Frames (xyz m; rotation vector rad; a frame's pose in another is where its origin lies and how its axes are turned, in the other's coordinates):
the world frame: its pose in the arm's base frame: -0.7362 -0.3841 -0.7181 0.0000 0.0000 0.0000
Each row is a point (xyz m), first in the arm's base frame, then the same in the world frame.
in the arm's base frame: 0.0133 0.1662 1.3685
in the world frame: 0.7495 0.5503 2.0866
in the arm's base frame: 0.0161 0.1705 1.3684
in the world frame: 0.7523 0.5546 2.0865
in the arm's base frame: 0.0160 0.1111 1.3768
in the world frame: 0.7522 0.4952 2.0949
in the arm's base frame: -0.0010 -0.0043 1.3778
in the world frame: 0.7352 0.3798 2.0959
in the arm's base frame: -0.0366 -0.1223 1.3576
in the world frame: 0.6996 0.2618 2.0757
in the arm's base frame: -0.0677 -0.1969 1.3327
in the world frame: 0.6685 0.1872 2.0508
